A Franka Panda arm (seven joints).
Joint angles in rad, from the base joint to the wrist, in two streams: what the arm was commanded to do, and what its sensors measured. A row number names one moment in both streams.
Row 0, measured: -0.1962 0.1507 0.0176 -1.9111 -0.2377 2.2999 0.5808
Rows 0 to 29, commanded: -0.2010 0.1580 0.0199 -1.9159 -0.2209 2.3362 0.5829; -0.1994 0.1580 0.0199 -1.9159 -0.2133 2.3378 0.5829; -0.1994 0.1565 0.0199 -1.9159 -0.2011 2.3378 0.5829; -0.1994 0.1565 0.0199 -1.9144 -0.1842 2.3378 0.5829; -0.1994 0.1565 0.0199 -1.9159 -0.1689 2.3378 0.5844; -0.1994 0.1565 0.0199 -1.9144 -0.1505 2.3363 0.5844; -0.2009 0.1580 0.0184 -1.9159 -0.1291 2.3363 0.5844; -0.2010 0.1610 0.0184 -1.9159 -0.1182 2.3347 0.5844; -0.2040 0.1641 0.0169 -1.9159 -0.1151 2.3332 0.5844; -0.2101 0.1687 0.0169 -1.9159 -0.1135 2.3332 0.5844; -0.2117 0.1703 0.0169 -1.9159 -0.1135 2.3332 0.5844; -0.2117 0.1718 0.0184 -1.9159 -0.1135 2.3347 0.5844; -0.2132 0.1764 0.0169 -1.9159 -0.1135 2.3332 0.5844; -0.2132 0.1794 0.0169 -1.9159 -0.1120 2.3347 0.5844; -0.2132 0.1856 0.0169 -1.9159 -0.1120 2.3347 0.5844; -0.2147 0.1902 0.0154 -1.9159 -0.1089 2.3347 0.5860; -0.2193 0.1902 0.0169 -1.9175 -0.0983 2.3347 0.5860; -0.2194 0.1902 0.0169 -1.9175 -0.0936 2.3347 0.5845; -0.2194 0.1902 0.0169 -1.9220 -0.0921 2.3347 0.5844; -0.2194 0.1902 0.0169 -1.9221 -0.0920 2.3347 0.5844; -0.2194 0.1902 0.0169 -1.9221 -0.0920 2.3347 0.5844; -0.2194 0.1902 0.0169 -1.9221 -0.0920 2.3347 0.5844; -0.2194 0.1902 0.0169 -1.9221 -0.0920 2.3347 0.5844; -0.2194 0.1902 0.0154 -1.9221 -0.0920 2.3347 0.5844; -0.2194 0.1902 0.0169 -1.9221 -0.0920 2.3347 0.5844; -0.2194 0.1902 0.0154 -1.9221 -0.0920 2.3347 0.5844; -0.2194 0.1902 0.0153 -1.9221 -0.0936 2.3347 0.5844; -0.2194 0.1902 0.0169 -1.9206 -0.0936 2.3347 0.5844; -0.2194 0.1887 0.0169 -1.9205 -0.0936 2.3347 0.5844; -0.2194 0.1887 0.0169 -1.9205 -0.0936 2.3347 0.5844
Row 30, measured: -0.2156 0.1970 0.0150 -1.9112 -0.1075 2.3157 0.5840
